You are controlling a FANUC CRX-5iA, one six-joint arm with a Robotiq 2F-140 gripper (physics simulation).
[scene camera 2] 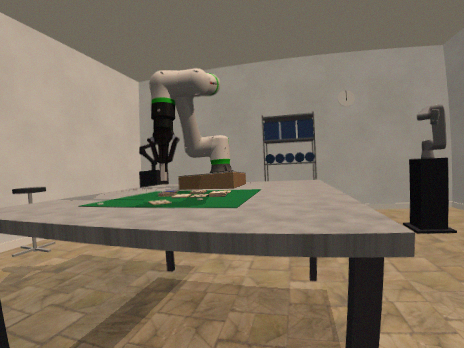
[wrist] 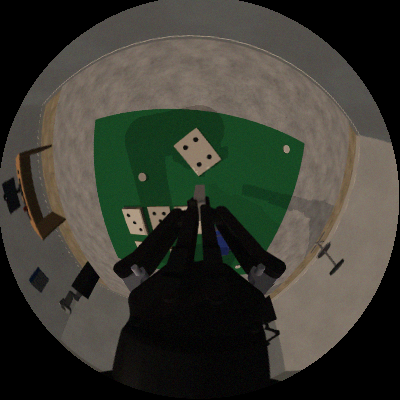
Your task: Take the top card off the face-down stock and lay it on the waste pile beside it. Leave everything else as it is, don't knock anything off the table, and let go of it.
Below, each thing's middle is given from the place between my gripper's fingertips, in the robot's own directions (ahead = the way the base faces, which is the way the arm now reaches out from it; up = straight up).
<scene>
My gripper is now 11 cm past the green mat (scene camera 2: 235,198), 2 cm to the right of it and 9 cm above it.
</scene>
